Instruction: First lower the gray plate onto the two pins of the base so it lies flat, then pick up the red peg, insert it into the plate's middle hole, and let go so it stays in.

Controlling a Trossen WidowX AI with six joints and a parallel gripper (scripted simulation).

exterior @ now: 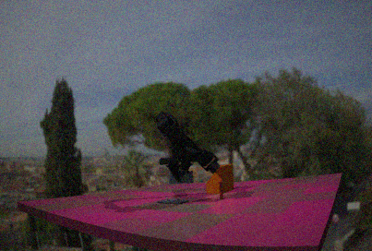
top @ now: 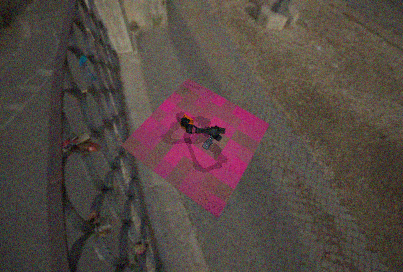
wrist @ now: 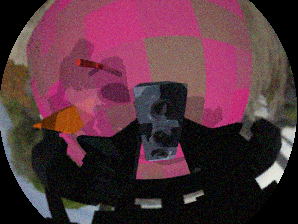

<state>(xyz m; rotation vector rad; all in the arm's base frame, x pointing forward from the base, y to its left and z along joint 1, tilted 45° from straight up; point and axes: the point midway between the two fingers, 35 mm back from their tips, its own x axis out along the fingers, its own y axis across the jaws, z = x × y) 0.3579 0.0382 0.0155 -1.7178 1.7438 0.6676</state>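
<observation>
Now: gripper tip 13 cm past the red peg, 11 cm to the right of it and 6 cm above it. Round my gripper tip: gray plate 3 cm above.
</observation>
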